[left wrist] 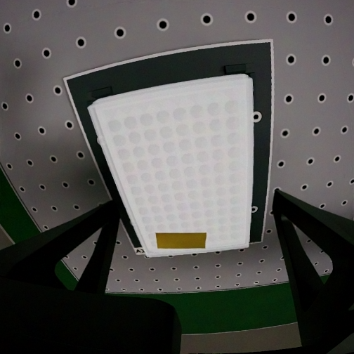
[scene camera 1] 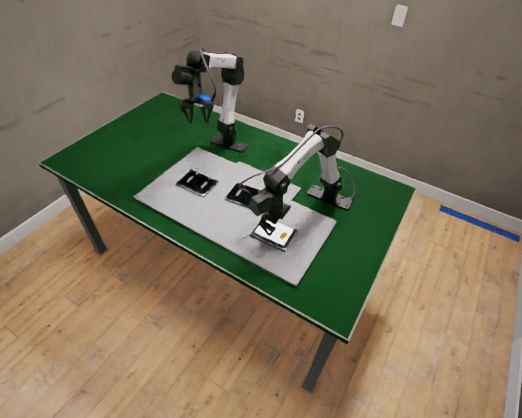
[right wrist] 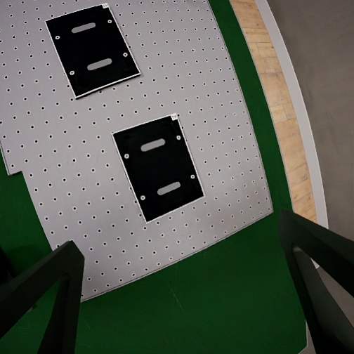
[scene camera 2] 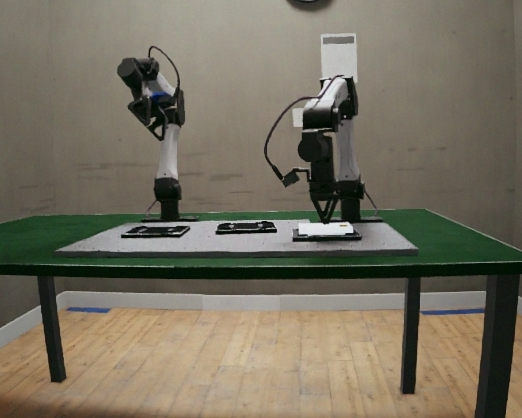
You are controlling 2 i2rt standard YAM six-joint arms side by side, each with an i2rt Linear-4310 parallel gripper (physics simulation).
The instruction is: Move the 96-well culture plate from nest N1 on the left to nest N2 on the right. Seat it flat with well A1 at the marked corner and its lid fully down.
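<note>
The white lidded 96-well plate [scene camera 1: 276, 237] [scene camera 2: 322, 229] [left wrist: 185, 165] lies in the black nest [scene camera 2: 325, 239] [left wrist: 175, 67] at the right of the scene views. Its yellow label [scene camera 1: 283, 235] [left wrist: 181, 240] is at the end near the A1 mark [left wrist: 140, 251]. The lid covers the wells; its exact seating cannot be told. My left gripper [scene camera 1: 269, 230] [scene camera 2: 326, 221] [left wrist: 192, 204] is open, low over the plate, fingertips toward its two long sides. My right gripper [scene camera 1: 199, 120] [scene camera 2: 155, 132] [right wrist: 173, 238] is open and empty, high at the left.
An empty black nest [scene camera 1: 235, 196] [scene camera 2: 246, 228] [right wrist: 93, 47] lies in the middle, partly behind the left arm in scene camera 1. Another empty nest [scene camera 1: 186, 183] [scene camera 2: 156, 231] [right wrist: 160, 167] lies at the left. All stand on the grey perforated board [scene camera 1: 215, 220] [scene camera 2: 200, 247] [right wrist: 220, 150].
</note>
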